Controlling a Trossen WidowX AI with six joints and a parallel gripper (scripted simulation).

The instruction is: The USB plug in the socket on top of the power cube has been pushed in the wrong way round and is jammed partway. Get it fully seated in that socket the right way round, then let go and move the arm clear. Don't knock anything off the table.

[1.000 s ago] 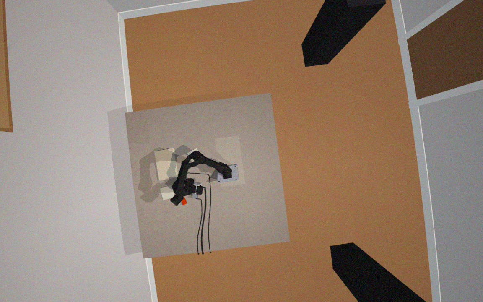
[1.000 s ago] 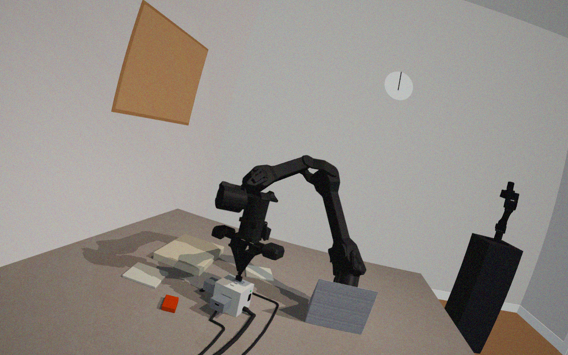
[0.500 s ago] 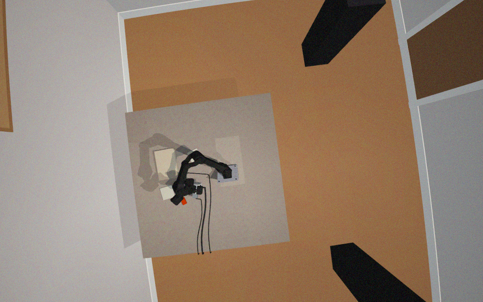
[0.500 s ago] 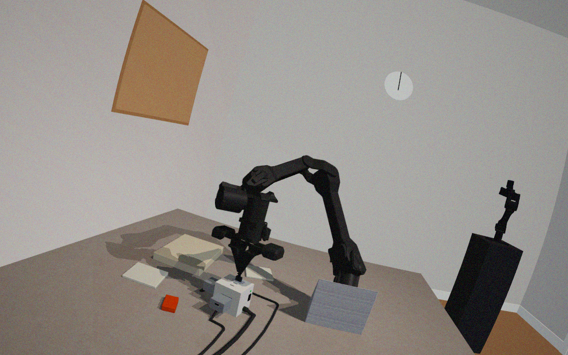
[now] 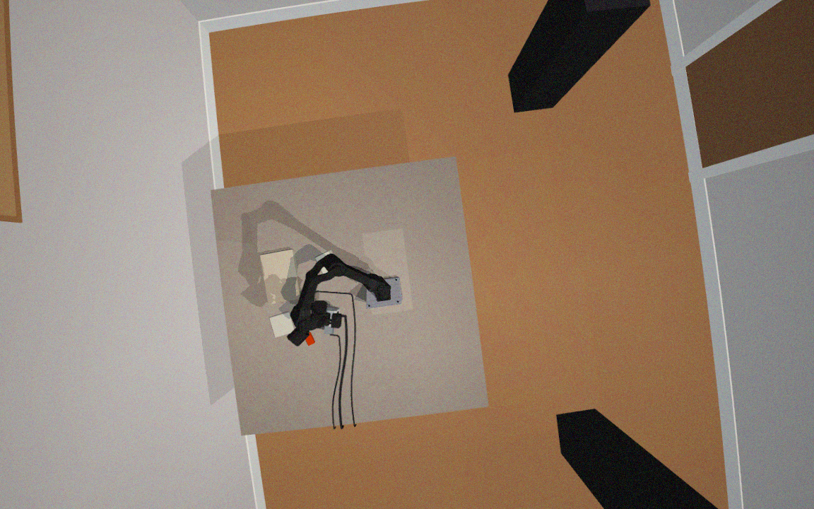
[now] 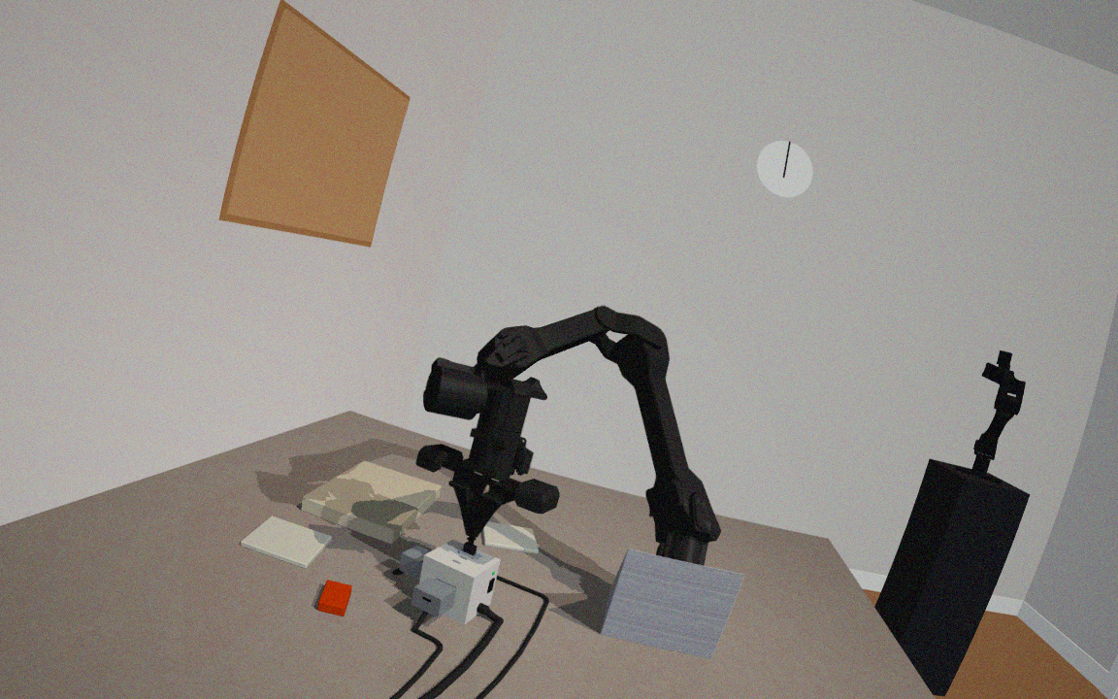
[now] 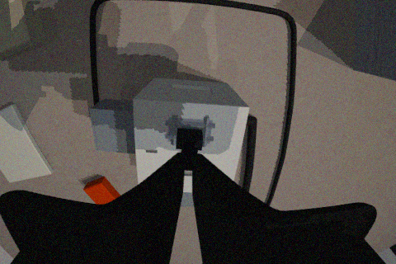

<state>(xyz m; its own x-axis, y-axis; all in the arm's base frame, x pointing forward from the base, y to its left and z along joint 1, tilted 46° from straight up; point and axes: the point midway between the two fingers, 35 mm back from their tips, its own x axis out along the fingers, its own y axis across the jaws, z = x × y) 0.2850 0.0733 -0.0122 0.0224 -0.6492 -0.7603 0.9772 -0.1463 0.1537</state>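
My gripper tip is now 2 cm above the black USB plug. The rest, counted from my gripper tip: orange block (13 cm ahead, 12 cm to the left, 10 cm below); USB socket (4 cm below).
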